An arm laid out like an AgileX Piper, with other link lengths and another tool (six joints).
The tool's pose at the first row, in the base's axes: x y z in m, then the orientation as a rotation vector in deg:
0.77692 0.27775 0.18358 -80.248 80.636 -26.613
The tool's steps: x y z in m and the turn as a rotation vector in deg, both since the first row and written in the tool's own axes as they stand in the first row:
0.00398 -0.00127 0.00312 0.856 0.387 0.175
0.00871 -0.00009 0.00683 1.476 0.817 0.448
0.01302 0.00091 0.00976 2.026 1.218 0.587
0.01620 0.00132 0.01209 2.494 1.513 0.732
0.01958 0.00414 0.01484 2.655 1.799 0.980
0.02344 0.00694 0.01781 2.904 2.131 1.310
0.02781 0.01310 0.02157 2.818 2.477 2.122
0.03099 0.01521 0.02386 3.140 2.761 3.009
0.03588 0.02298 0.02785 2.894 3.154 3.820
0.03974 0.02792 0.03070 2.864 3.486 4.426
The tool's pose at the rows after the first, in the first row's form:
0.78109 0.27510 0.18193 -79.405 80.707 -27.344
0.78475 0.27259 0.17770 -78.672 80.969 -27.891
0.78774 0.27012 0.17408 -78.097 81.149 -28.457
0.79025 0.26828 0.17162 -77.590 81.279 -28.884
0.79199 0.26700 0.16690 -77.251 81.597 -29.043
0.79404 0.26538 0.16193 -76.775 81.965 -29.239
0.79524 0.26440 0.15364 -76.197 82.788 -28.920
0.79689 0.26296 0.14977 -75.234 83.432 -28.763
0.79763 0.26200 0.13983 -74.774 84.354 -28.376
0.79854 0.26084 0.13310 -74.300 85.005 -28.212

